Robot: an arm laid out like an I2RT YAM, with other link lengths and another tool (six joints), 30 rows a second.
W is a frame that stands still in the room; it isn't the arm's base.
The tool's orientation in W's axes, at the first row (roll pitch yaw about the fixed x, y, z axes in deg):
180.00, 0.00, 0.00
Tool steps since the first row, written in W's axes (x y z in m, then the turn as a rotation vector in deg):
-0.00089, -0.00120, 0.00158, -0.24, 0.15, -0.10
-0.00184, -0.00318, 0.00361, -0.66, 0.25, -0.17
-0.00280, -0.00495, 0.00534, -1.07, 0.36, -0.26
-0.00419, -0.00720, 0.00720, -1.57, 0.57, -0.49
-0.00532, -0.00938, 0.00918, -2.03, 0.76, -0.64
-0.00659, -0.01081, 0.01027, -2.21, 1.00, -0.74
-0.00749, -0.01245, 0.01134, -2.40, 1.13, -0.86
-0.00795, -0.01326, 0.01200, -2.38, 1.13, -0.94
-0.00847, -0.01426, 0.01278, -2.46, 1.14, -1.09
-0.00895, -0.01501, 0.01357, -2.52, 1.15, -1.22
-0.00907, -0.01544, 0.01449, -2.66, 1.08, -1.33
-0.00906, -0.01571, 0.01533, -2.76, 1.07, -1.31
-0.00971, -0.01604, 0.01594, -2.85, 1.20, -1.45
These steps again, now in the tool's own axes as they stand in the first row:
-0.00089, 0.00120, -0.00158, -0.24, -0.15, 0.10
-0.00184, 0.00318, -0.00361, -0.66, -0.25, 0.17
-0.00280, 0.00495, -0.00534, -1.07, -0.36, 0.26
-0.00419, 0.00720, -0.00720, -1.57, -0.57, 0.49
-0.00532, 0.00938, -0.00918, -2.03, -0.76, 0.64
-0.00659, 0.01081, -0.01027, -2.21, -1.00, 0.74
-0.00749, 0.01245, -0.01134, -2.40, -1.13, 0.86
-0.00795, 0.01326, -0.01200, -2.38, -1.13, 0.94
-0.00847, 0.01426, -0.01278, -2.46, -1.14, 1.09
-0.00895, 0.01501, -0.01357, -2.52, -1.15, 1.22
-0.00907, 0.01544, -0.01449, -2.66, -1.08, 1.33
-0.00906, 0.01571, -0.01533, -2.76, -1.07, 1.31
-0.00971, 0.01604, -0.01594, -2.85, -1.20, 1.45

